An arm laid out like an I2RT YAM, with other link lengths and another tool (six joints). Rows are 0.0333 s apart.
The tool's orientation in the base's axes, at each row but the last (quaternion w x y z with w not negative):
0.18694, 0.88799, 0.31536, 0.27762
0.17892, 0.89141, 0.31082, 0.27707
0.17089, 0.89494, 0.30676, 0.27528
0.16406, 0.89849, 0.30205, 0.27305
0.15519, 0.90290, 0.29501, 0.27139
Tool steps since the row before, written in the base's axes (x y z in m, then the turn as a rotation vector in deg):
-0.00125, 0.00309, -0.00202, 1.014, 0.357, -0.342
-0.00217, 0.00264, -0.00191, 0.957, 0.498, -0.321
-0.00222, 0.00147, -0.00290, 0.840, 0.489, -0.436
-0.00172, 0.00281, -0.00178, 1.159, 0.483, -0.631
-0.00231, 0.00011, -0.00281, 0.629, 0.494, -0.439
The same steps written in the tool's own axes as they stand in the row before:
0.00048, -0.00385, 0.00032, 0.765, 0.028, 0.829
-0.00042, -0.00389, -0.00021, 0.828, -0.092, 0.757
-0.00165, -0.00349, 0.00076, 0.700, -0.193, 0.779
-0.00007, -0.00374, 0.00004, 0.833, -0.134, 1.124
-0.00262, -0.00236, 0.00090, 0.557, -0.295, 0.660

